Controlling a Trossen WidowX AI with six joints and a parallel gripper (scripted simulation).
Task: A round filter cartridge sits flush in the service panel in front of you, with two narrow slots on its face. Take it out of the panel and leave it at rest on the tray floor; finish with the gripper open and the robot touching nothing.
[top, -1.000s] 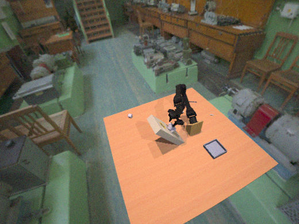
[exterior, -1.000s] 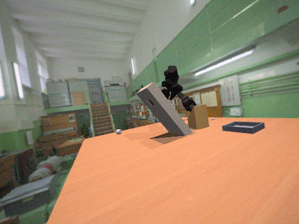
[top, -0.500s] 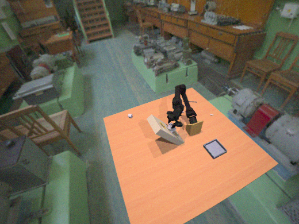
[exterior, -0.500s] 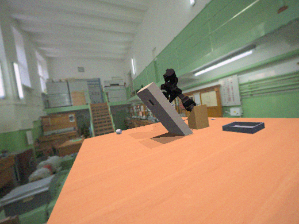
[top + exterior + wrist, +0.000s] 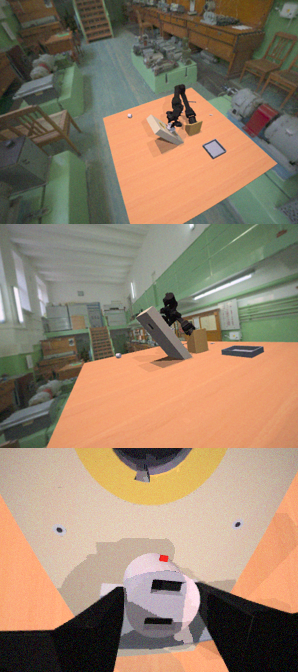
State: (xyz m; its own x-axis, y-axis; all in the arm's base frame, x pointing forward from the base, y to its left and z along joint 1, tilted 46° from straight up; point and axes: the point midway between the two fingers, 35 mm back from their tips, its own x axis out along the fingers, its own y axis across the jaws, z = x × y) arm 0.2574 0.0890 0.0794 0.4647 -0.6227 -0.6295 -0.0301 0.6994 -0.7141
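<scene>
The shallow tray lies 330 mm behind my gripper tip, 270 mm to the left of it and 210 mm below it. Round my gripper tip: white object 280 mm ahead, 490 mm to the right, 200 mm below; then round white filter cartridge right at my gripper tip.
</scene>
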